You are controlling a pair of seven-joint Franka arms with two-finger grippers.
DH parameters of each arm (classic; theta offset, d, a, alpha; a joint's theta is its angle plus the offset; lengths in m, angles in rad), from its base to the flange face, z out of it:
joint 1: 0 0.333 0 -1.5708
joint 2: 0 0 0 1.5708
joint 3: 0 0.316 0.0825 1.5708
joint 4: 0 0 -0.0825 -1.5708
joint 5: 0 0.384 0 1.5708
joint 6: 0 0 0.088 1.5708
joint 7: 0 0.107 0 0
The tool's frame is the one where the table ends.
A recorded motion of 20 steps. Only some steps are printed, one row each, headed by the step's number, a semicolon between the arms.
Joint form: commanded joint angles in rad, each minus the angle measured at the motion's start. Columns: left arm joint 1, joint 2, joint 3, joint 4, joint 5, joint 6, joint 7; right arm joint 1, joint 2, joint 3, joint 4, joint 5, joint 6, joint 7.
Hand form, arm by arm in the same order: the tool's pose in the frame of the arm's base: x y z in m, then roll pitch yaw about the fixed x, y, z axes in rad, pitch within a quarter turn. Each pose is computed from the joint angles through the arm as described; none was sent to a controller.
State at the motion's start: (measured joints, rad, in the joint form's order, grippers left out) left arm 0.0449 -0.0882 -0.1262 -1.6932 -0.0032 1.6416 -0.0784; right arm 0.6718 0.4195 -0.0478 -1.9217 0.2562 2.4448 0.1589
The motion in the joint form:
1: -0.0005 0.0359 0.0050 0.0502 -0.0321 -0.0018 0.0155; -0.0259 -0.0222 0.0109 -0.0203 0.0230 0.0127 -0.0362
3: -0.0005 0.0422 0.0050 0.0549 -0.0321 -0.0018 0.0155; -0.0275 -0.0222 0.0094 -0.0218 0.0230 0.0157 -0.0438
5: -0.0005 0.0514 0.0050 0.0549 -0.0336 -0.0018 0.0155; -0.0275 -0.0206 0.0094 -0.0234 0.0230 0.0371 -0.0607
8: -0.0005 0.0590 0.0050 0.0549 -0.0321 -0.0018 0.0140; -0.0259 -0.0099 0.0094 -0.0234 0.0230 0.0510 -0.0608
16: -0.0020 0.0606 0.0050 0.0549 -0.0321 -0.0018 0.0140; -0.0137 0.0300 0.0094 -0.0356 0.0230 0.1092 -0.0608
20: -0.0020 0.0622 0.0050 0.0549 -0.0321 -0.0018 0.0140; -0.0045 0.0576 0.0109 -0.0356 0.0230 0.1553 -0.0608
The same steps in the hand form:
1: 0.5427 -0.0471 0.6250 3.1096 -0.0468 -0.0116; 0.5176 0.3622 0.2891 -2.9445 -0.0764 0.2761
3: 0.5446 -0.0470 0.6238 3.1089 -0.0452 -0.0116; 0.5186 0.3605 0.2888 -2.9457 -0.0796 0.2800
5: 0.5473 -0.0471 0.6188 3.1069 -0.0359 -0.0114; 0.5202 0.3606 0.2892 -2.9456 -0.1007 0.2926
8: 0.5495 -0.0468 0.6147 3.1079 -0.0283 -0.0100; 0.5206 0.3614 0.2838 -2.9477 -0.1043 0.2920
16: 0.5498 -0.0476 0.6138 3.1079 -0.0267 -0.0115; 0.5166 0.3653 0.2591 -2.9588 -0.1122 0.2950
20: 0.5503 -0.0476 0.6129 3.1078 -0.0252 -0.0115; 0.5152 0.3704 0.2463 -2.9626 -0.1314 0.2984

